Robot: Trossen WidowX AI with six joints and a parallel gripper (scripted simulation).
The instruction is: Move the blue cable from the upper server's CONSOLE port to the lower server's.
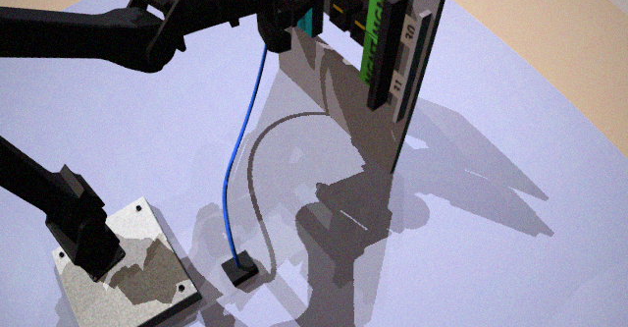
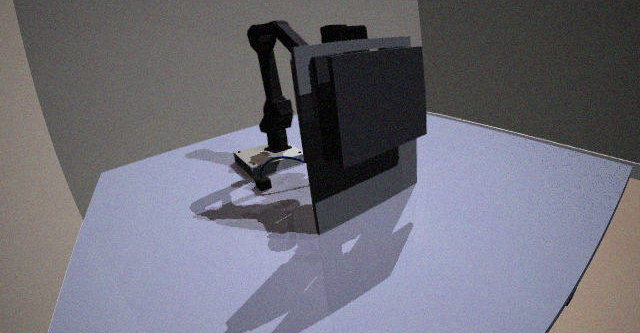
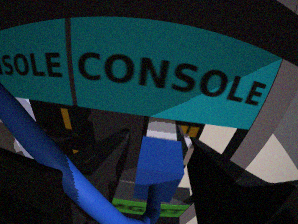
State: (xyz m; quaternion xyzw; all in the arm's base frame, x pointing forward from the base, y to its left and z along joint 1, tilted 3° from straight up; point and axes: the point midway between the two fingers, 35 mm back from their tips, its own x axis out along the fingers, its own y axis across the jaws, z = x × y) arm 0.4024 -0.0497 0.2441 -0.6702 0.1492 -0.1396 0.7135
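Right now the blue plug is 1 cm above my gripper tip. From my gripper tip the other things lie so: black anchor block: 30 cm behind, 26 cm below, 11 cm to the right.
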